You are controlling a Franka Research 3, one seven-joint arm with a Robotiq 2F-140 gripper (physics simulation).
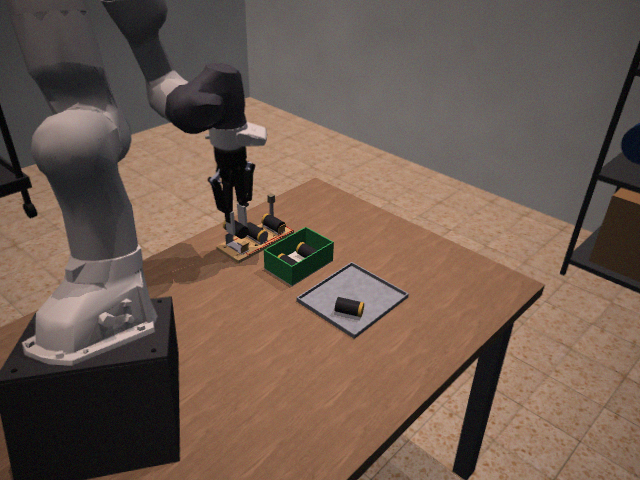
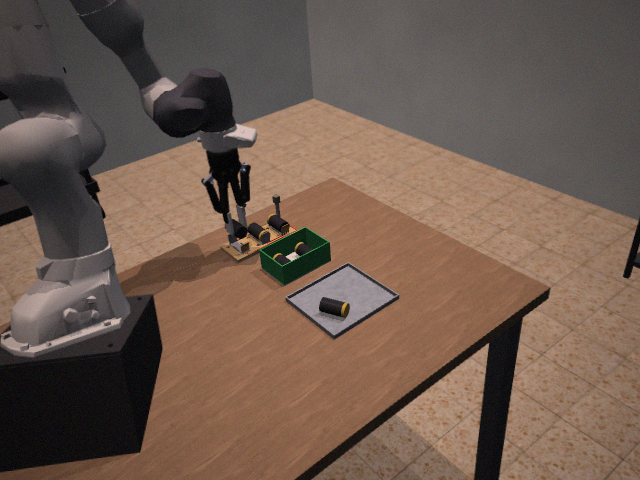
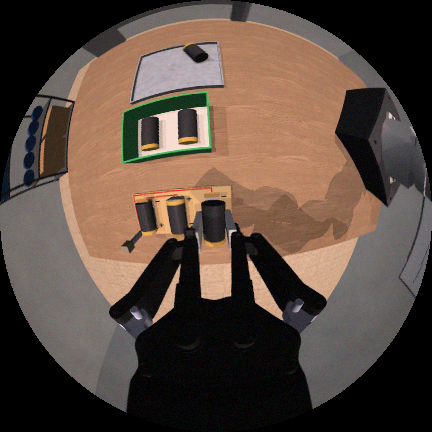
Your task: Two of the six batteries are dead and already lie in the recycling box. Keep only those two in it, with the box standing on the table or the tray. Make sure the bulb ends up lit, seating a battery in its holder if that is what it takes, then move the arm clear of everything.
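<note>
My gripper (image 1: pixel 236 222) (image 2: pixel 236 223) (image 3: pixel 213 218) is shut on a black battery (image 3: pixel 214 216) with a yellow end, at the holder board's (image 1: pixel 227 251) (image 2: pixel 232 252) (image 3: pixel 226 193) slot nearest the robot base. The battery lies level; whether it touches the contacts is hidden. Two batteries (image 1: pixel 255 231) (image 1: pixel 273 223) (image 3: pixel 177 216) (image 3: pixel 146 216) lie in the other slots. A post with a dull square head (image 1: pixel 270 198) (image 2: pixel 276 198) (image 3: pixel 128 246) stands at the far end; no glow shows. The green box (image 1: pixel 277 269) (image 2: pixel 272 268) (image 3: pixel 131 132) on the table holds two batteries (image 3: pixel 150 132) (image 3: pixel 188 125).
A grey tray (image 1: pixel 372 289) (image 2: pixel 361 289) (image 3: pixel 165 70) lies beyond the box from the board, with one loose battery (image 1: pixel 348 306) (image 2: pixel 333 306) (image 3: pixel 196 53) on its side. The box stands close beside the board. The robot's black pedestal (image 1: pixel 93 418) (image 2: pixel 72 408) stands at the left.
</note>
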